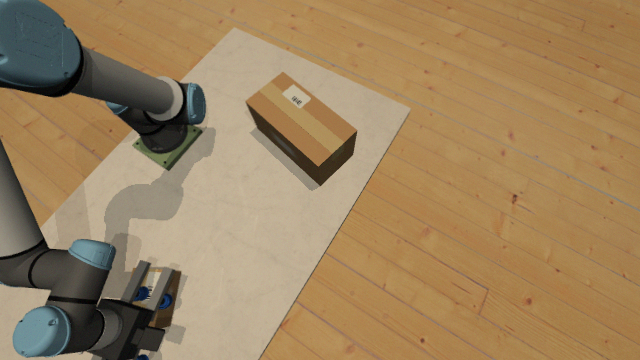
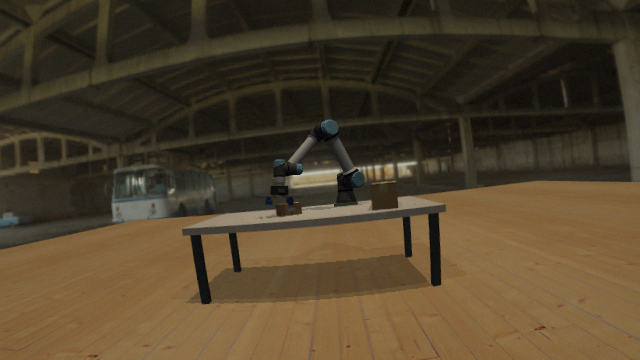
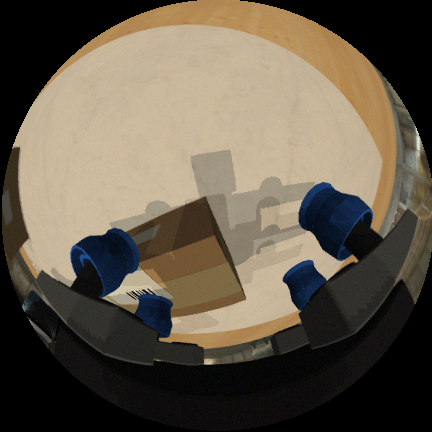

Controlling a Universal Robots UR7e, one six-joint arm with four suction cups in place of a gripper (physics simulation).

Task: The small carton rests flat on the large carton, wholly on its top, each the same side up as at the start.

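Places are measured from the arm's base along level axes (x ahead, y up, z right), in centimetres.
Pixels of known places: hand, its tool point: (image 2: 279, 204) (image 3: 223, 267); arm's base, origin of its link: (image 1: 166, 134) (image 2: 346, 202).
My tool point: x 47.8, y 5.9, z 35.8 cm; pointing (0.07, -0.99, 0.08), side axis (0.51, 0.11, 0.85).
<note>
Ahead of a thing's pixels: the offset from my tool point to its top centre. Level surfaces: height alone.
The small carton {dz -3.9, dx -5.9, dy +0.1 cm} (image 1: 173, 286) (image 2: 288, 208) (image 3: 189, 257) is brown with a barcode label and sits on the table {dy -7.6 cm} (image 1: 246, 232) (image 2: 313, 217) (image 3: 201, 100) near its front left end. My suction gripper (image 1: 152, 295) (image 2: 279, 200) (image 3: 219, 266) is right over it. The two left cups sit on the labelled end of its top and the two right cups hang beside it over bare table. The large carton {dz -67.4, dx -11.3, dy +7.8 cm} (image 1: 301, 118) (image 2: 383, 195) stands far off at the other end, tape and label up, with nothing on its top.
The arm's green-plated base (image 1: 167, 147) (image 2: 346, 196) stands between the two cartons at the table's back edge. The small carton is close to the table's front corner. A wooden floor surrounds the table.
</note>
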